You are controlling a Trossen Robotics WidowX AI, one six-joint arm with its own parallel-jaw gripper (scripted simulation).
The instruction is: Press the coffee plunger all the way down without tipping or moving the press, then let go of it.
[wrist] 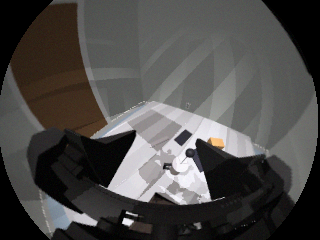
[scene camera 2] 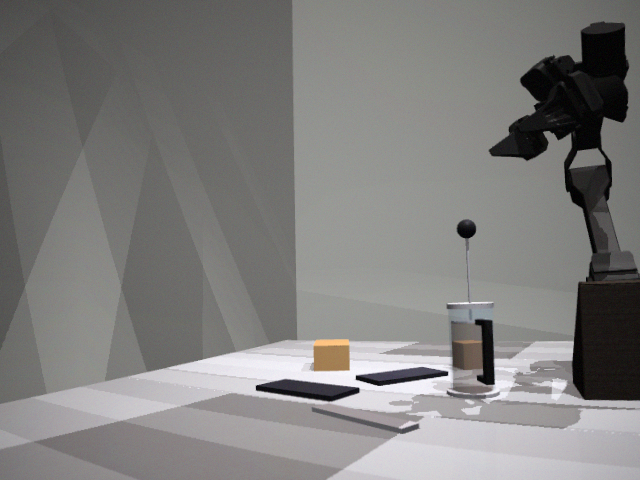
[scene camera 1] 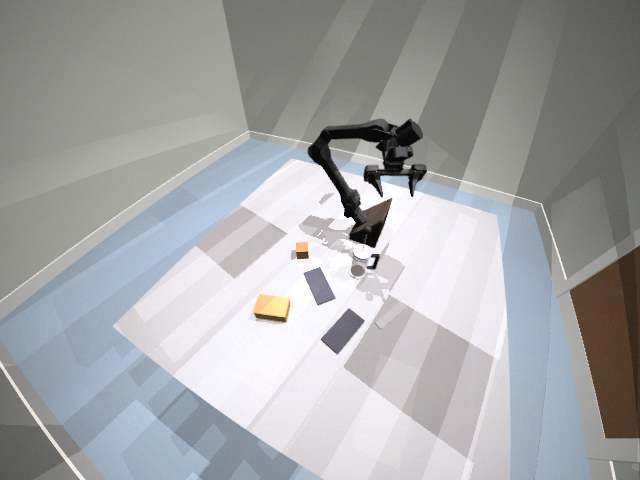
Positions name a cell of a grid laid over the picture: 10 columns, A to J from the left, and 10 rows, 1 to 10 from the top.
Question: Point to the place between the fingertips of my gripper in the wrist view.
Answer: F6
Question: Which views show my gripper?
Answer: The wrist view, scene camera 2 and scene camera 1: all of them.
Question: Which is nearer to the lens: the glass coffee press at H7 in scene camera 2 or the pale flat strip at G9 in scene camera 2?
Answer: The pale flat strip.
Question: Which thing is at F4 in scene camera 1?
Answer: My gripper.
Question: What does my gripper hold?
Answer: Nothing.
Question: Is my gripper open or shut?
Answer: Open.
